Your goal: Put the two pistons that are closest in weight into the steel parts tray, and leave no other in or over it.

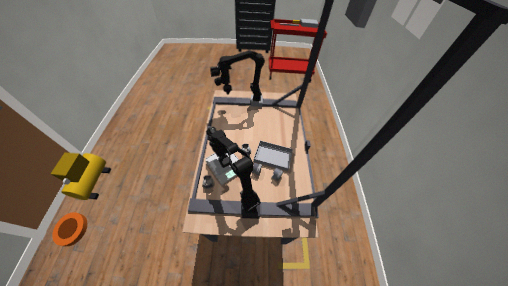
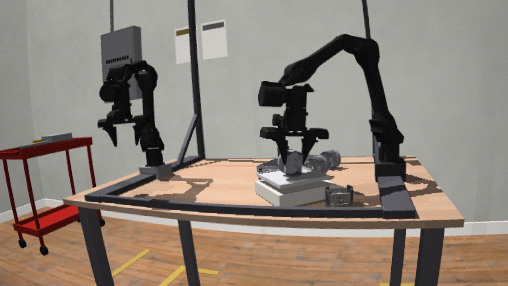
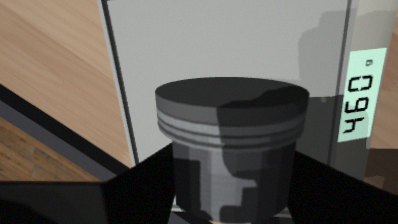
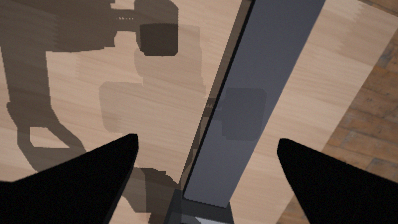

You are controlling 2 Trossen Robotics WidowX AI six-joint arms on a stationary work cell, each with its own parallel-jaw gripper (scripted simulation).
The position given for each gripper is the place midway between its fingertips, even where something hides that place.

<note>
In view: the left gripper (image 2: 293,164), the right gripper (image 2: 126,146), a steel parts tray (image 1: 269,154) and a white scale (image 2: 297,195).
The white scale is seen too in image 3 (image 3: 365,73). The left gripper also shows in image 3 (image 3: 225,149). The right gripper is seen too in image 4 (image 4: 208,143). Image 3 does not show the steel parts tray: it is out of frame. Image 4 does not show the steel parts tray: it is out of frame.
</note>
